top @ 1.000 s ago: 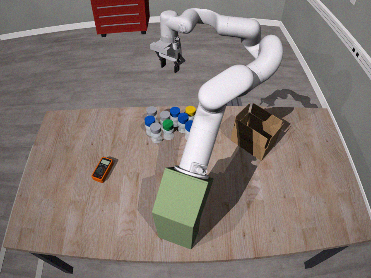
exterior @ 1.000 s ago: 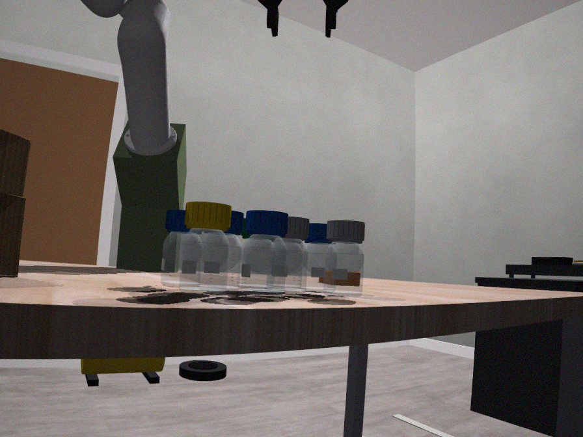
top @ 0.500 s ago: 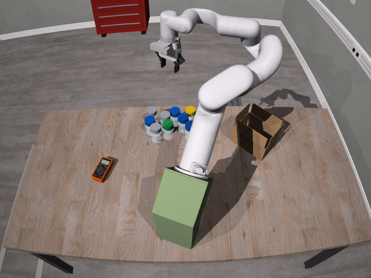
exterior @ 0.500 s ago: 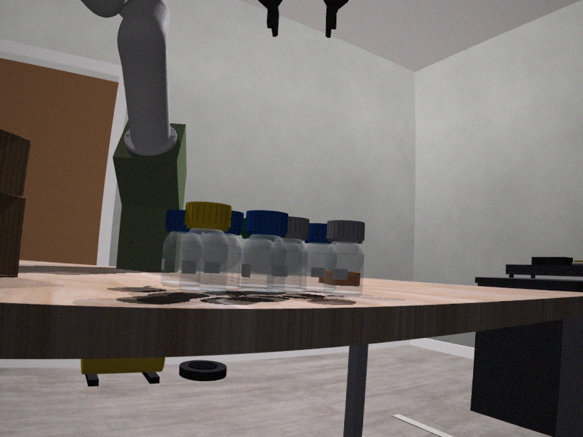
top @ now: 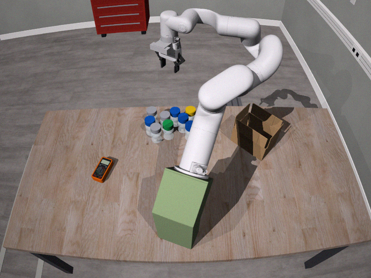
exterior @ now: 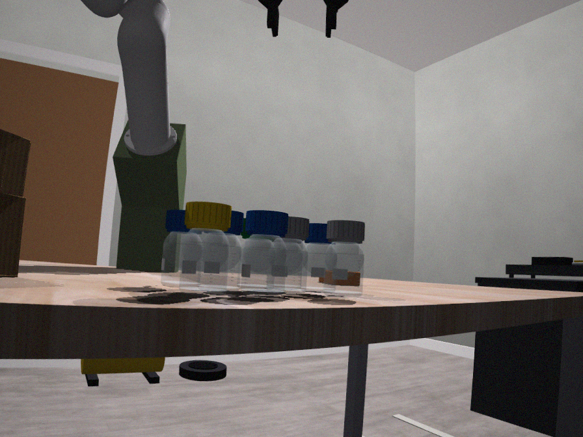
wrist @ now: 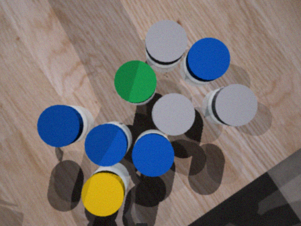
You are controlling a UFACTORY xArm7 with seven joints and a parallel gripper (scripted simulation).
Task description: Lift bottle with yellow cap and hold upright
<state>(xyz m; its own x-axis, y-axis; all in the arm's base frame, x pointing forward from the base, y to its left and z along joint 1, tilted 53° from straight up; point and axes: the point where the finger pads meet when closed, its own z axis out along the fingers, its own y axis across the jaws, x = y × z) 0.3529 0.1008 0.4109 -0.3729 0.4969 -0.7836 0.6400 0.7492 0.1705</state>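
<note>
Now: the yellow-capped bottle 330 mm below my hand, 80 mm to the right of it and 60 mm behind it. Also, from my hand: orange multimeter (460 mm to the left, 360 mm below, 150 mm behind); green-capped bottle (330 mm below, 100 mm behind, 70 mm to the left).
</note>
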